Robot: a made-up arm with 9 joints. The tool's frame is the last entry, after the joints.
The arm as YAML. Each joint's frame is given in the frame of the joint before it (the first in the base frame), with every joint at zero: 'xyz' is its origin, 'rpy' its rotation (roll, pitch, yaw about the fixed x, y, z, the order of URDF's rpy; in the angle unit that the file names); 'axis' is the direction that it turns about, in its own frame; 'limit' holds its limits. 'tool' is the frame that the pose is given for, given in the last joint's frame.
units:
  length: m
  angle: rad
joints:
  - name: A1
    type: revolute
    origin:
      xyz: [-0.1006, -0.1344, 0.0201]
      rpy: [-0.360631, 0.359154, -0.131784]
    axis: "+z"
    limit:
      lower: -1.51
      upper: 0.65
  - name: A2
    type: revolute
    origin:
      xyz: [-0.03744, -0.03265, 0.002]
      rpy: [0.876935, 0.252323, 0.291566]
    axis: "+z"
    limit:
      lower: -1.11
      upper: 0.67
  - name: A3
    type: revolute
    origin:
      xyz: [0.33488, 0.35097, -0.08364]
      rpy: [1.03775, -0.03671, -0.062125]
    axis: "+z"
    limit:
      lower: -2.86
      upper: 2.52
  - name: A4
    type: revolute
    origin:
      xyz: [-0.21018, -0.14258, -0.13]
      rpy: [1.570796, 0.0, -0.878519]
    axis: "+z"
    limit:
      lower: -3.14
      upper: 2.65
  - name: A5
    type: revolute
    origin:
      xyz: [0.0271, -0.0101, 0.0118]
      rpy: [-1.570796, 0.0, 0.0]
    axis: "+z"
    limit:
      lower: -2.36
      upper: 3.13
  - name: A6
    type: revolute
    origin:
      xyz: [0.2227, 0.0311, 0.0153]
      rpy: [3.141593, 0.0, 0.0]
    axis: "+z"
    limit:
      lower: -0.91
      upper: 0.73
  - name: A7
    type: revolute
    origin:
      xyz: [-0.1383, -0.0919, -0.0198]
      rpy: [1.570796, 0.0, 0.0]
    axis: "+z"
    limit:
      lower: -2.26
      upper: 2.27
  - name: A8
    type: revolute
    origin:
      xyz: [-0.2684, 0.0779, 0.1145]
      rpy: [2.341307, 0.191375, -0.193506]
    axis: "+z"
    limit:
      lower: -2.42
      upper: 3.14
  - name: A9
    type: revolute
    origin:
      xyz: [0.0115, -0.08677, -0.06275]
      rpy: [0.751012, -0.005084, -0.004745]
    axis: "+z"
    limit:
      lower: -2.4
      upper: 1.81
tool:
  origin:
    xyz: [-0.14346, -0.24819, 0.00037]
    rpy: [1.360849, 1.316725, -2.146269]
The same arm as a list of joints. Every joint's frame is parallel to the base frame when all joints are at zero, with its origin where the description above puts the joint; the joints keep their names.
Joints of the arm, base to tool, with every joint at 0 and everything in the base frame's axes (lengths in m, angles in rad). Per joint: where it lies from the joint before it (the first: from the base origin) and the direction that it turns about. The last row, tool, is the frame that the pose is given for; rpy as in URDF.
A1: axis 0.372389 0.306591 0.875973 origin -0.1006 -0.1344 0.0201
A2: axis 0.57762 -0.507817 0.639122 origin -0.0340 -0.0256 0.0257
A3: axis 0 -1 0 origin 0.3061 0.3679 -0.1152
A4: axis -1 0 0 origin -0.2528 0.1300 0.0244
A5: axis 0 -1 0 origin -0.0118 0.0101 -0.0271
A6: axis 0 1 0 origin 0.0311 -0.0153 -0.2227
A7: axis 1 0 0 origin 0.0919 -0.0198 0.1383
A8: axis -0.683786 -0.678686 0.267995 origin 0.1145 0.0779 0.2684
A9: axis -0.979205 -0.0105 0.202601 origin -0.0204 0.1020 -0.0279
tool: origin 0.0159 0.2708 0.0927 rpy 0.2140 0.1032 0.2469
Joint limits (rad, base to tool): -1.5100..0.6500 -1.1100..0.6700 -2.8600..2.5200 -3.1400..2.6500 -2.3600..3.1300 -0.9100..0.7300 -2.2600..2.2700 -2.4200..3.1400 -2.4000..1.8100

